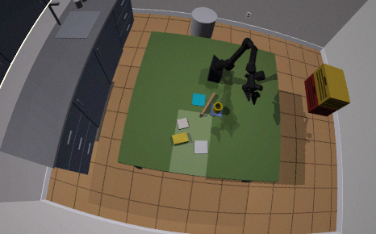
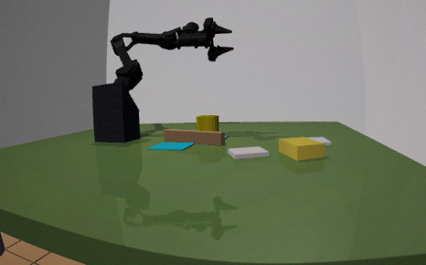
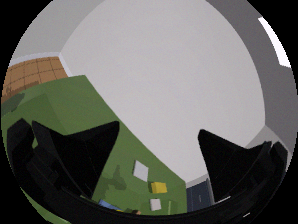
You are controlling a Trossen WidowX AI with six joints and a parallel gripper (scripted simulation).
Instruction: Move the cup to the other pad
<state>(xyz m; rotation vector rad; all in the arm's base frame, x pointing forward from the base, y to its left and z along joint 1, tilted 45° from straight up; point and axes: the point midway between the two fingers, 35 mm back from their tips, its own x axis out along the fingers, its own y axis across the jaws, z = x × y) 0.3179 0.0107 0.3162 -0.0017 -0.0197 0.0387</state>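
Now: gripper tip 70 mm past the yellow cup, 180 mm to the left of it and 320 mm above it. The rest, counted from my gripper tip: cyan pad: 120 mm behind, 330 mm to the right, 360 mm below; then blue pad: 60 mm behind, 180 mm to the right, 360 mm below; then wooden bar: 90 mm behind, 250 mm to the right, 340 mm below.
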